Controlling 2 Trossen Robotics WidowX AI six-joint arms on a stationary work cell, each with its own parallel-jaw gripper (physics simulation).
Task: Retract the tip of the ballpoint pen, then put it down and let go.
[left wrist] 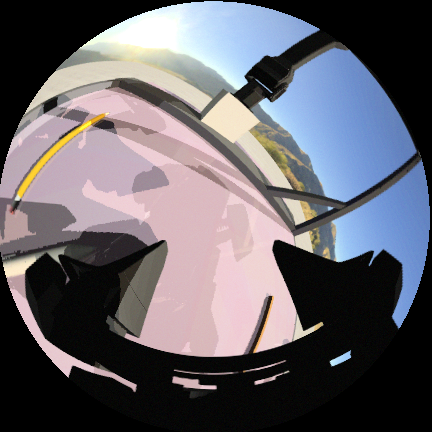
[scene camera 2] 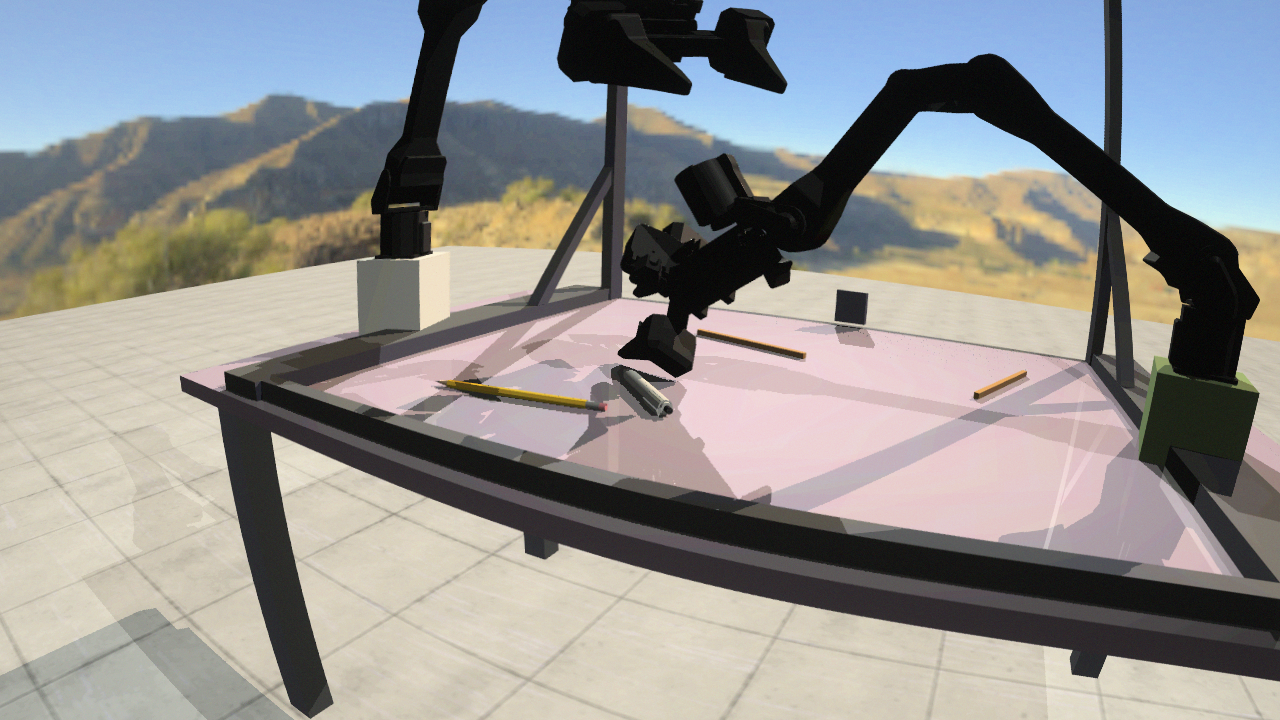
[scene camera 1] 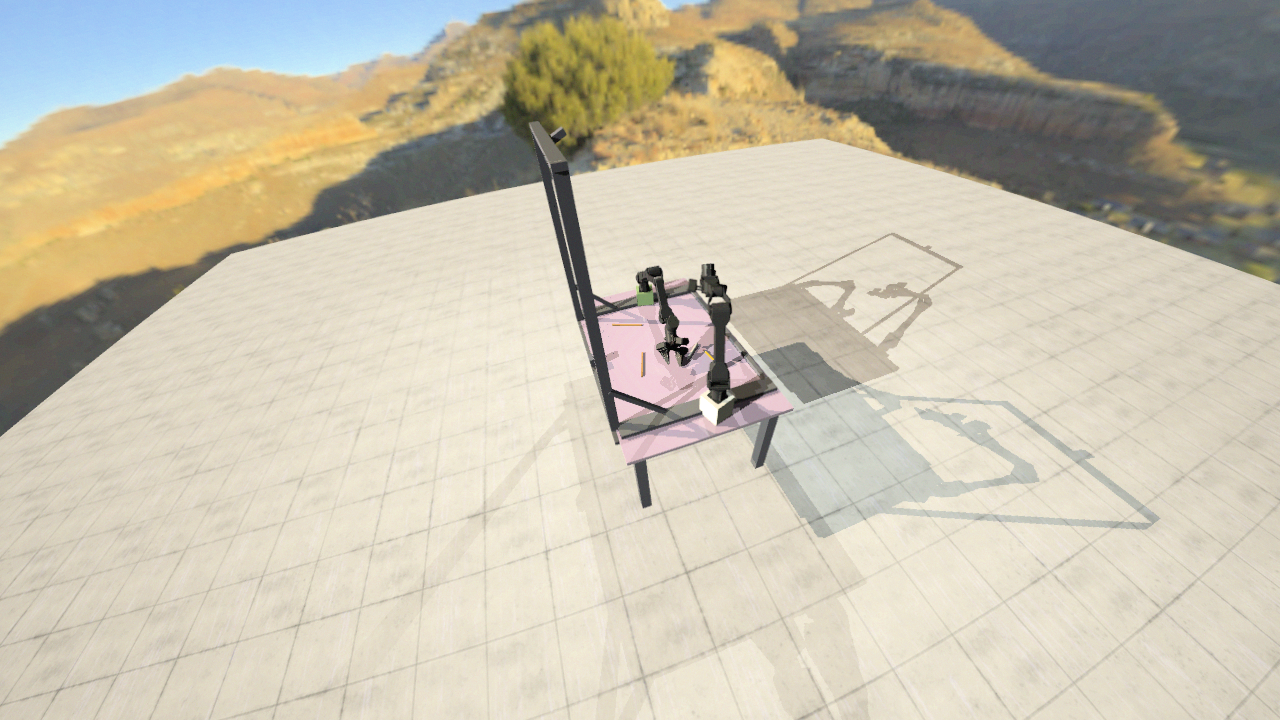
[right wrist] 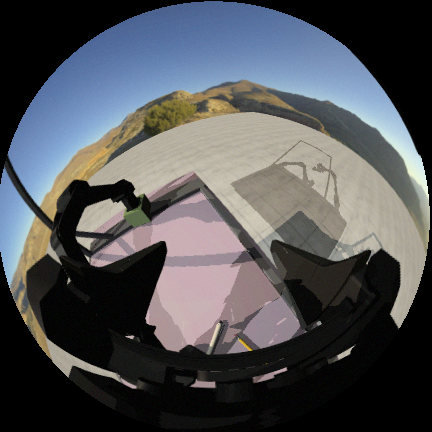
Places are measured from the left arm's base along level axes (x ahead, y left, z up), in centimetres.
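Pixels of known places: left gripper, fingertip midpoint: (left wrist: 221, 246) (scene camera 2: 628, 324) (scene camera 1: 674, 365); right gripper, fingertip midpoint: (scene camera 2: 740, 88) (right wrist: 219, 246); left arm's base, link origin: (scene camera 2: 1202, 372) (scene camera 1: 644, 289) (right wrist: 133, 204); right arm's base, link origin: (scene camera 2: 403, 256) (scene camera 1: 717, 396).
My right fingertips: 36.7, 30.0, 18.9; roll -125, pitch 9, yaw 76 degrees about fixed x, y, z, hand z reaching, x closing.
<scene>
Ahead of a thing's pixels: the offset from my right fingertips to its top centre, as dx, dy, dz.
The ballpoint pen @[+15.9, -8.8, -25.9] (scene camera 2: 644, 392) (right wrist: 215, 337) is a thick grey-white barrel lying on the pink table, beside the eraser end of a yellow pencil @[+23.7, +0.8, -26.5] (scene camera 2: 528, 395) (left wrist: 49, 154) (right wrist: 244, 342). A pale strip of the pen (left wrist: 22, 257) shows at the left edge of the left wrist view, partly hidden by a finger. Its tip is too small to make out. My left gripper (scene camera 2: 655, 361) (left wrist: 221, 246) is open and empty, low over the table close to the pen's far end. My right gripper (scene camera 2: 735, 88) (right wrist: 219, 246) is open and empty, high above the table.
Two orange sticks @[+21.2, -35.3, -26.7] (scene camera 2: 751, 343) @[-13.0, -42.2, -26.7] (scene camera 2: 999, 385) lie farther back and to the right on the table. A dark rail (scene camera 2: 716, 510) runs along the near table edge. The arms stand on a white block @[+56.2, -5.1, -16.3] (scene camera 2: 389, 295) and a green block @[-36.7, -30.1, -18.9] (scene camera 2: 1190, 416). A dark frame (scene camera 1: 572, 241) rises beside the table.
</scene>
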